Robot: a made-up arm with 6 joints.
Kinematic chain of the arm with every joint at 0, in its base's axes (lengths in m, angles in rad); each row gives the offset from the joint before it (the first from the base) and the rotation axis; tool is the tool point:
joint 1: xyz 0 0 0.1 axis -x
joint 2: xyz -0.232 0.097 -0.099 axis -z
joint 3: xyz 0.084 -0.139 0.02 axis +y
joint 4: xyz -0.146 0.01 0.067 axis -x
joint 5: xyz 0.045 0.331 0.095 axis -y
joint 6: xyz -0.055 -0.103 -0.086 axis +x
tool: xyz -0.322 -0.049 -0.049
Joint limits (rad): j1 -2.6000..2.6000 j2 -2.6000..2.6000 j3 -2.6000..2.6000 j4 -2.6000..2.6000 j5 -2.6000..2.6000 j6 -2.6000..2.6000
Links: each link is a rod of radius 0.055 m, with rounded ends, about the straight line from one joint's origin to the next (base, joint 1, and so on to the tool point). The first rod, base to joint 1, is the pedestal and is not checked.
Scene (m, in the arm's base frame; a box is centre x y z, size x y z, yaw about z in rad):
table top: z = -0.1
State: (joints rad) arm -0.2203 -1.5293 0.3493 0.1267 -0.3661 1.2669
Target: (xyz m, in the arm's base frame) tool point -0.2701 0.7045 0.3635
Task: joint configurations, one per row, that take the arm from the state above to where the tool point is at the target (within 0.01 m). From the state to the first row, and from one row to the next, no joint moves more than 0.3 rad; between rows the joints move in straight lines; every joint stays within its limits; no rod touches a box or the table.
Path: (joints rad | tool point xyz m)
1: -0.1331 -1.5669 0.6256 0.0016 -0.5740 1.2974 | -0.3659 -0.1325 0.4952
2: -0.0458 -1.6045 0.9020 -0.1234 -0.7819 1.3280 | -0.3354 0.1406 0.6176
3: 0.0414 -1.6421 1.1783 -0.2485 -0.9897 1.3585 | -0.3030 0.4515 0.5719
4: 0.1286 -1.6797 1.4547 -0.3735 -1.1976 1.3891 | -0.2701 0.7045 0.3635

